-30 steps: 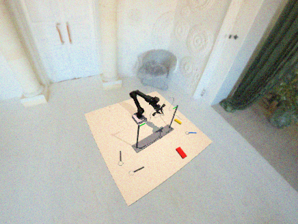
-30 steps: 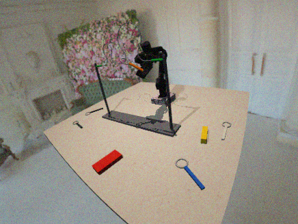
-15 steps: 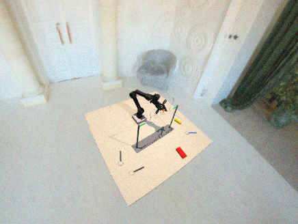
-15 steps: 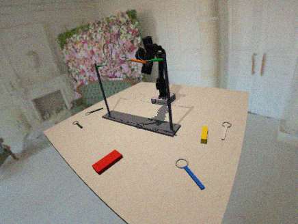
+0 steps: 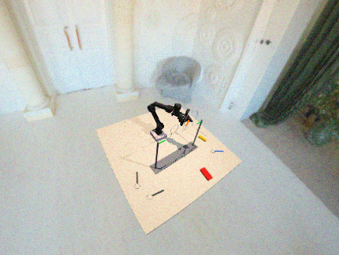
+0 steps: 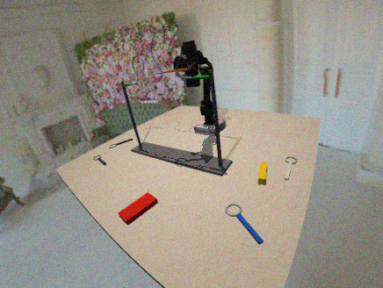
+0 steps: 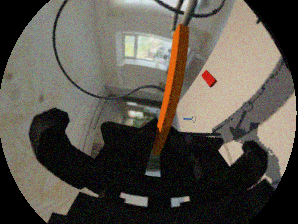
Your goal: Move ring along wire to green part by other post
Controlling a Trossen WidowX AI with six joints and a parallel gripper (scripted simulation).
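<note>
Now: gripper tip 90 mm to the left of the orange-handled ring and 10 mm below it. From my gripper tip the other things lie so: red block: 380 mm ahead, 80 mm to the right, 410 mm below; yellow block: 40 mm ahead, 300 mm to the left, 400 mm below; blue-handled ring: 280 mm ahead, 270 mm to the left, 410 mm below.
</note>
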